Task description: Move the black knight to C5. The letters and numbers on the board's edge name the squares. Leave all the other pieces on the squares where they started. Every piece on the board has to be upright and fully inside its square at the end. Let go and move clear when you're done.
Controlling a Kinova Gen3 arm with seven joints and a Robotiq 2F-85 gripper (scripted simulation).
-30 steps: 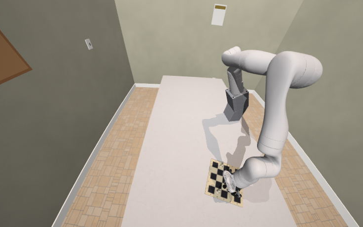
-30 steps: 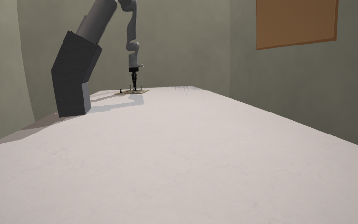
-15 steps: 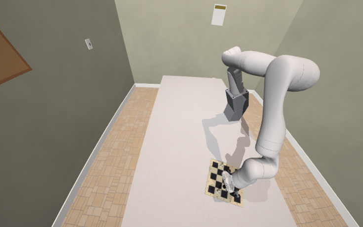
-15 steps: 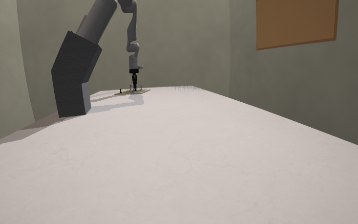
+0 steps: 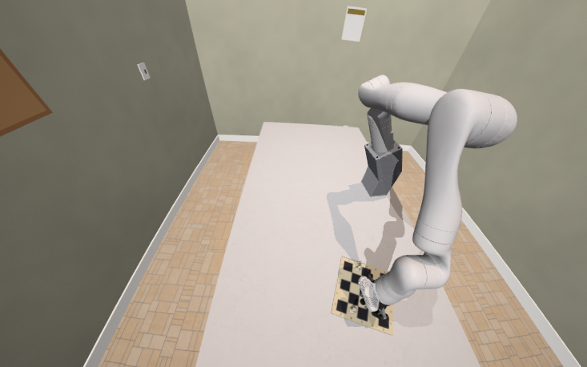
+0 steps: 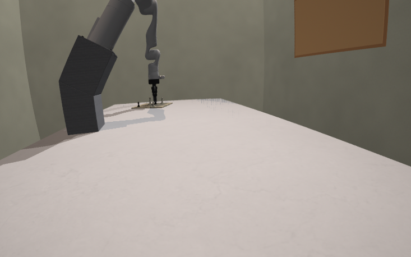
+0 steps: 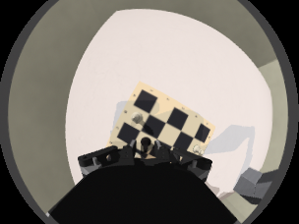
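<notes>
Right now the black knight is 20 mm below my hand. From my hand the other things lie so: light piece: 40 mm ahead, 30 mm to the left, 10 mm below; then chessboard: 40 mm to the right, 40 mm below, 10 mm behind; then black pawn: 100 mm to the right, 90 mm behind, 20 mm below.
</notes>
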